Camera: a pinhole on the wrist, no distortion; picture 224 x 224 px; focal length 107.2 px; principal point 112.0 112.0 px. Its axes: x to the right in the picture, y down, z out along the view. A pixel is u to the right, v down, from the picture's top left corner.
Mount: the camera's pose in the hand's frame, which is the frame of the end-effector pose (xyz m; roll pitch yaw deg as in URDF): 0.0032 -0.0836 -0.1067 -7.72 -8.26 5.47
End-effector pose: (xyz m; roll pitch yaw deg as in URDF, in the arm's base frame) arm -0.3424 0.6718 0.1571 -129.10 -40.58 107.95
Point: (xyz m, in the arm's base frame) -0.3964 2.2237 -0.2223
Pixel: outside the picture
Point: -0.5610 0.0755 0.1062
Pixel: outside the picture
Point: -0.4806 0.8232 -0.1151
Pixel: 123.3 172.8
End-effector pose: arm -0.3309 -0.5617 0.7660 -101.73 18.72 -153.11
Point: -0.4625 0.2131 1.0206
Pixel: behind the camera
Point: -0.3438 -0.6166 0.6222
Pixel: 182.4 209.2
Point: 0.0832 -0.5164 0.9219
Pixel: outside the picture
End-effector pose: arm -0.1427 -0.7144 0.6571 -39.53 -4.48 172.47
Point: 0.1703 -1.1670 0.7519
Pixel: 60.6 167.2
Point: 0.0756 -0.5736 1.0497
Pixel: outside the picture
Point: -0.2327 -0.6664 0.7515
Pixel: 208.7 90.4
